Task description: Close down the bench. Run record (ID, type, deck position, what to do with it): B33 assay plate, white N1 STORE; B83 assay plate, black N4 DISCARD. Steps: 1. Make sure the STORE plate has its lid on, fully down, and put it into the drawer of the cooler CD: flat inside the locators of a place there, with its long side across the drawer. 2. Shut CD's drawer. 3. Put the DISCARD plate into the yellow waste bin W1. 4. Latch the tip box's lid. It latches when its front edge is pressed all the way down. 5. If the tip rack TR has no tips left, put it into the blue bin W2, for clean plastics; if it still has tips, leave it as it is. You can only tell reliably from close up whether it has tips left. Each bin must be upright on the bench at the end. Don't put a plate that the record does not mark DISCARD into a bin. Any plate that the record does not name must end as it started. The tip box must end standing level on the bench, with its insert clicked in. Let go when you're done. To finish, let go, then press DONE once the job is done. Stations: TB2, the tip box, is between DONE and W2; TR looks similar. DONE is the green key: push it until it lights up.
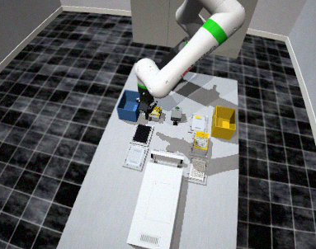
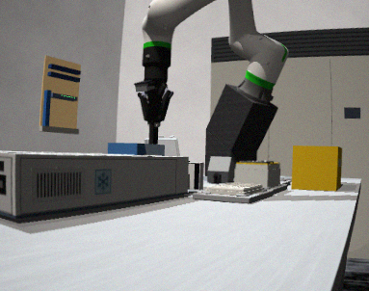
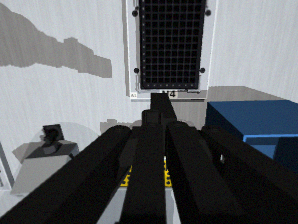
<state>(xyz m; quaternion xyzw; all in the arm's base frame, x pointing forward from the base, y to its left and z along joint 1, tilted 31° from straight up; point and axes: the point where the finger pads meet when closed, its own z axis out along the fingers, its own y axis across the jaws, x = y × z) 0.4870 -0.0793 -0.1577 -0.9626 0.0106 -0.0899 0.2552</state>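
Now: the clear tip box lid 6 cm behind my hand and 5 cm below it. The rest, counted from my hand: blue bin W2: 16 cm to the right, 11 cm below, 11 cm behind; black assay plate: 13 cm below, 6 cm ahead, 2 cm to the right; yellow insert: 12 cm behind, 10 cm below.
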